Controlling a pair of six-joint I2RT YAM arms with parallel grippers.
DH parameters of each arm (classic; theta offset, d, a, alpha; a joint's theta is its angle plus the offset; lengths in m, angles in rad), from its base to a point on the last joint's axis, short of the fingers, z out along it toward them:
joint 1: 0 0.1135 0.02 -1.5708
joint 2: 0 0 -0.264 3.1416
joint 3: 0.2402 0 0.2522 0
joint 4: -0.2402 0 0.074 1.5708
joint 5: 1.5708 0 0 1.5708
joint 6: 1.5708 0.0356 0 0
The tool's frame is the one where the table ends.
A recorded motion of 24 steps. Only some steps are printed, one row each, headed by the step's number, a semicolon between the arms.
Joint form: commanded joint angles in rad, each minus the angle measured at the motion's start. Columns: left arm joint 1, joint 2, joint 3, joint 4, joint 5, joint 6; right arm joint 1, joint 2, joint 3, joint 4, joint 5, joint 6.
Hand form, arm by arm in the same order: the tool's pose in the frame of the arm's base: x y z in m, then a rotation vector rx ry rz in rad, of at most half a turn. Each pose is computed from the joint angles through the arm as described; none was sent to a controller.
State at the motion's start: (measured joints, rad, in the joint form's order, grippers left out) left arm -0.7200 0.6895 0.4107 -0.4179 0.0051 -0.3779; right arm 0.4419 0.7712 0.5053 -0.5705 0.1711 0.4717
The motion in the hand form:
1: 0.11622 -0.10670 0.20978 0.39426 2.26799 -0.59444; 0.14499 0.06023 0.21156 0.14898 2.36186 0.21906
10: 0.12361 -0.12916 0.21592 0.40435 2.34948 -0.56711; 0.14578 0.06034 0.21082 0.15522 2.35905 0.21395
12: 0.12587 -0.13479 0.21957 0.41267 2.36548 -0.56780; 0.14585 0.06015 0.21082 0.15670 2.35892 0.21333
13: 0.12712 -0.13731 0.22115 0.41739 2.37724 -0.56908; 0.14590 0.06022 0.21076 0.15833 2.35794 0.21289
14: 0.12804 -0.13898 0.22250 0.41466 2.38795 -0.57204; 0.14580 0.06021 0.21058 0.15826 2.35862 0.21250
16: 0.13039 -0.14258 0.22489 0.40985 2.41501 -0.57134; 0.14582 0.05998 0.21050 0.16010 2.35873 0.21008
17: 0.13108 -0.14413 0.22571 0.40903 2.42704 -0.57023; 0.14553 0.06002 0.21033 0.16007 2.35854 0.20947
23: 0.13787 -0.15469 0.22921 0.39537 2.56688 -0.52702; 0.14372 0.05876 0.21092 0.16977 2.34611 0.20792
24: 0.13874 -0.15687 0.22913 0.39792 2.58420 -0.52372; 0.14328 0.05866 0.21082 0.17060 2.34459 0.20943
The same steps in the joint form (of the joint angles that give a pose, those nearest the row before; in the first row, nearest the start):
1: -0.0257 0.0172 0.0249 0.0274 -0.0185 -0.0171; -0.0046 -0.0084 -0.0061 0.0299 0.0222 0.0134
10: -0.0986 0.1665 0.1145 0.0053 -0.0617 -0.0750; -0.0047 -0.0041 -0.0083 0.0371 0.0283 0.0161
12: -0.1103 0.2005 0.1449 -0.0064 -0.0608 -0.0831; -0.0060 -0.0042 -0.0083 0.0370 0.0283 0.0161
13: -0.1136 0.2175 0.1605 -0.0154 -0.0561 -0.0865; -0.0054 -0.0040 -0.0087 0.0382 0.0298 0.0175
14: -0.1152 0.2293 0.1726 -0.0238 -0.0521 -0.0937; -0.0052 -0.0041 -0.0092 0.0377 0.0300 0.0176
16: -0.1174 0.2577 0.1998 -0.0453 -0.0452 -0.1070; -0.0062 -0.0042 -0.0093 0.0371 0.0314 0.0176
17: -0.1197 0.2691 0.2107 -0.0554 -0.0430 -0.1127; -0.0049 -0.0055 -0.0103 0.0366 0.0328 0.0184
23: -0.1250 0.3740 0.3070 -0.1759 -0.0180 -0.1573; -0.0056 -0.0220 -0.0151 0.0351 0.0406 0.0222
24: -0.1280 0.3900 0.3187 -0.1872 -0.0129 -0.1620; -0.0049 -0.0252 -0.0168 0.0352 0.0408 0.0234

